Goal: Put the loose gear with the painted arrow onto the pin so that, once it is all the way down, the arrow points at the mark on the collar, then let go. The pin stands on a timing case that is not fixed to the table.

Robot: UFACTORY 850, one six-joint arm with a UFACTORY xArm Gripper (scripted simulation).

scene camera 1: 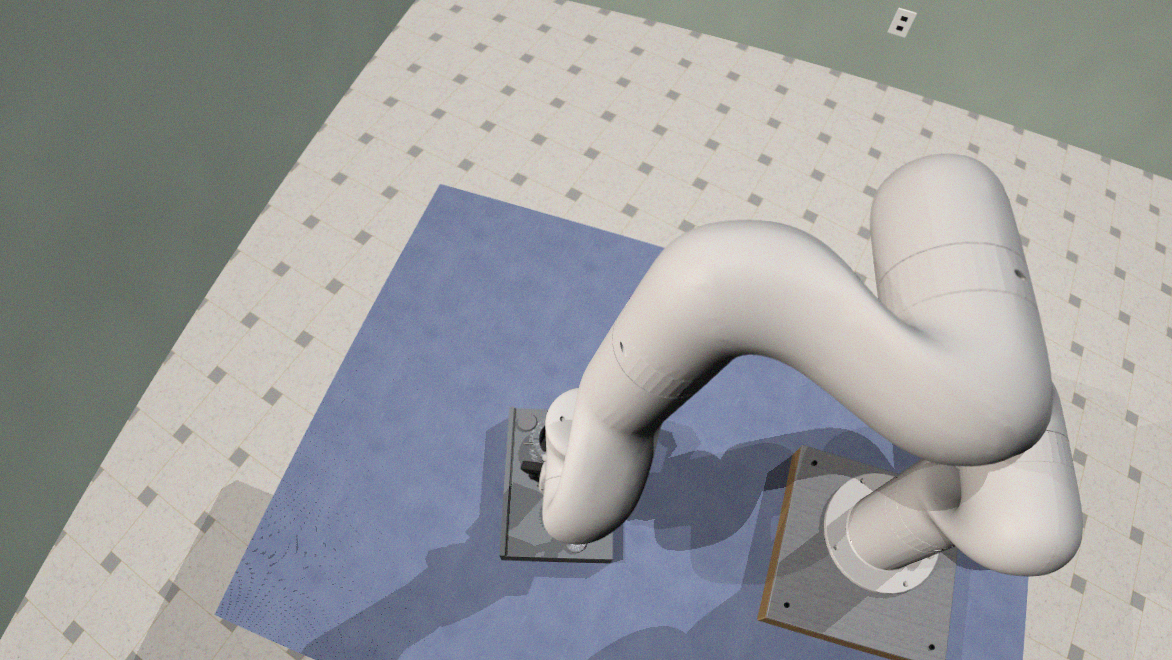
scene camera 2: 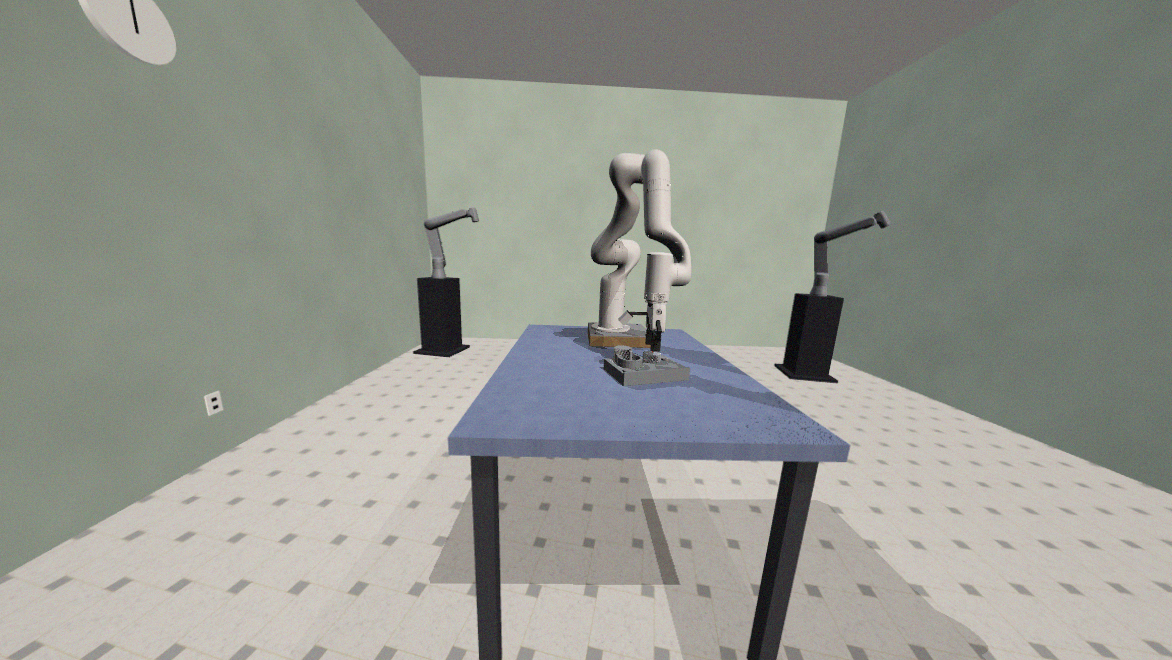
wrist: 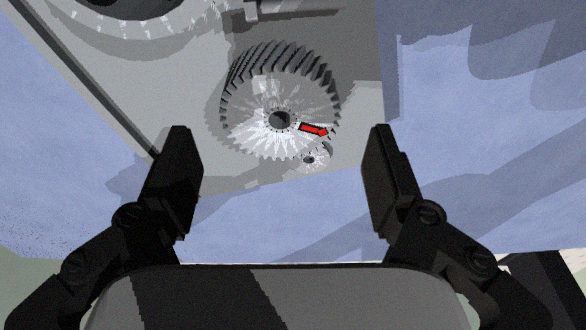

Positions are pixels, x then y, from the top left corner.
grey timing case: scene camera 1; scene camera 2 666, 371; wrist
same spot on grey timing case: [scene camera 1: 523, 536] = [wrist: 207, 170]
